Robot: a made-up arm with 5 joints.
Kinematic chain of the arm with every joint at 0, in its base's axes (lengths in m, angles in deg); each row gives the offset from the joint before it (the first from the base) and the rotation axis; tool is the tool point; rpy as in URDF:
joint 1: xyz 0 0 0.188 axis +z
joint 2: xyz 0 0 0 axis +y
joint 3: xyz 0.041 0 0.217 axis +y
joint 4: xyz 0.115 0 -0.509 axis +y
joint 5: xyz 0.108 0 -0.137 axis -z
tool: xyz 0 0 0 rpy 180 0 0
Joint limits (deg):
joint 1: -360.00..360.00
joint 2: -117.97..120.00
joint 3: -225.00..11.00
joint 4: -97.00..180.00
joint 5: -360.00..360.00
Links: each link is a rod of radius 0.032 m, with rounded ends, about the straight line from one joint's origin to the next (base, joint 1, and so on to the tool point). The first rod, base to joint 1, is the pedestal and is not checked.
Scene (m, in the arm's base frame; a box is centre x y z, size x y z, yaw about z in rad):
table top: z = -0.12
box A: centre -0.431 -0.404 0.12 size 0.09 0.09 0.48 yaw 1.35
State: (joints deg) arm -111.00 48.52 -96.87 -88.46 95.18
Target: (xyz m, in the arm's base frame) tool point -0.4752 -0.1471 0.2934
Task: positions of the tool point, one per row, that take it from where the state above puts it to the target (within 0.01 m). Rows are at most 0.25 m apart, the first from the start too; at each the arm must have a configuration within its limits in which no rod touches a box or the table.
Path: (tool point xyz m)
1: -0.2533 -0.5689 0.4402
2: -0.2321 -0.4557 0.6316
3: -0.2673 -0.3134 0.7483
4: -0.2294 -0.1671 0.8383
5: -0.3130 -0.2027 0.7782
6: -0.3855 -0.2206 0.6991
7: -0.4417 -0.2216 0.6054
8: -0.4771 -0.2074 0.5028
9: -0.4887 -0.1813 0.3968
10: -0.4752 -0.1471 0.2935

